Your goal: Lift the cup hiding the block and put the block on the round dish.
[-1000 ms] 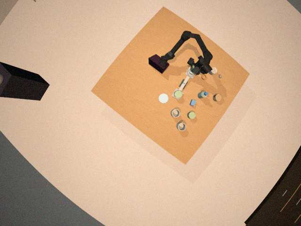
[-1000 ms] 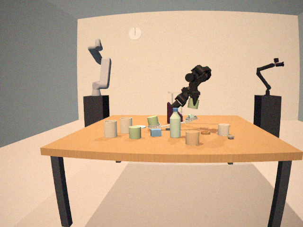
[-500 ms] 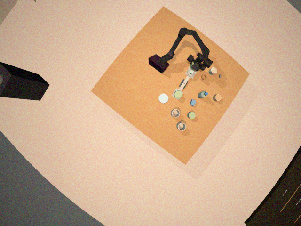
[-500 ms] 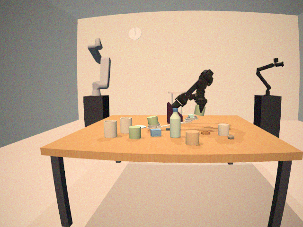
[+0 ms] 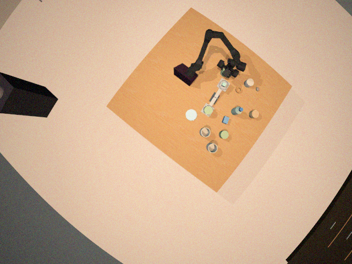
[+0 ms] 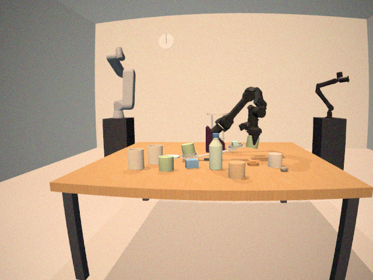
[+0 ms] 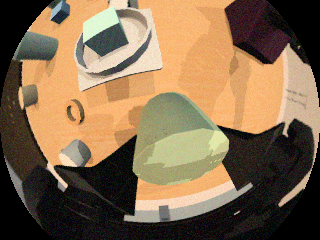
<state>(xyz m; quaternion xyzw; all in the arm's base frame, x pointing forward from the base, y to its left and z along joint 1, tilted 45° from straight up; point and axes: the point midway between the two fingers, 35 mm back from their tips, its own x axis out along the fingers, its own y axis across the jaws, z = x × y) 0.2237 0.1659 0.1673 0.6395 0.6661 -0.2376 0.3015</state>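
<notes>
My gripper tip is now 110 mm to the left of the pale green block, 60 mm short of it and 10 mm below it. Round my gripper tip: bottle (290 mm ahead, 210 mm to the right, 30 mm above); grey piece (340 mm ahead, 110 mm to the left, 70 mm below); blue block (330 mm to the right, 260 mm ahead, 60 mm below).
</notes>
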